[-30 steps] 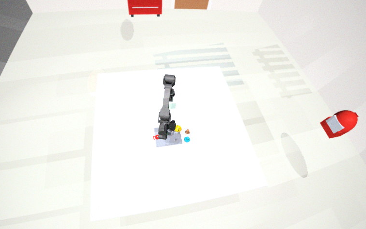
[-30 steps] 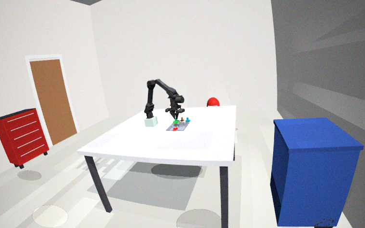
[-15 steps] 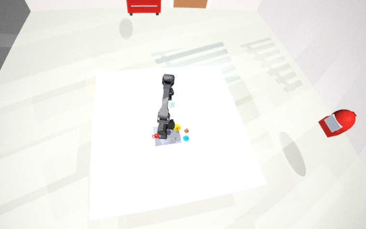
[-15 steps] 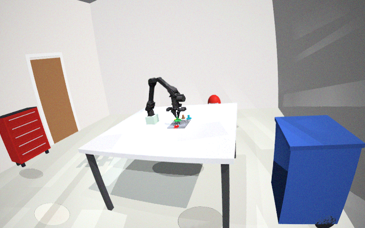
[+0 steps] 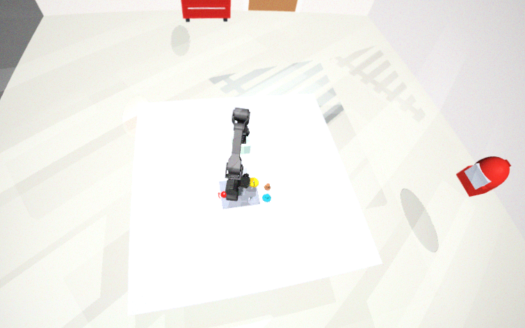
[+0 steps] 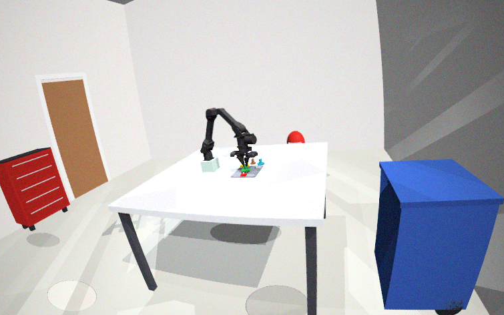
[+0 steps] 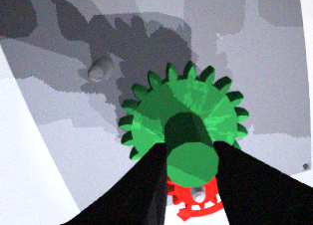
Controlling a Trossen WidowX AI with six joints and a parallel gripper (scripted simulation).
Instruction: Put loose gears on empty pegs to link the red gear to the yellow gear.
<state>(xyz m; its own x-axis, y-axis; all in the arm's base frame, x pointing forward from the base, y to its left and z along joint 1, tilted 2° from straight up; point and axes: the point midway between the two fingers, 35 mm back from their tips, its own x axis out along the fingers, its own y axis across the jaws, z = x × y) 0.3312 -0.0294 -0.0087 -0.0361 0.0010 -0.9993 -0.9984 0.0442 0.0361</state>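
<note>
Right now the red gear is 1 cm ahead of my gripper tip, 5 cm to the right of it and 4 cm below it. Also, from my gripper tip: yellow gear (8 cm behind, 12 cm to the left, 4 cm below); green gear (1 cm below); cyan gear (1 cm ahead, 19 cm to the left, 4 cm below).
</note>
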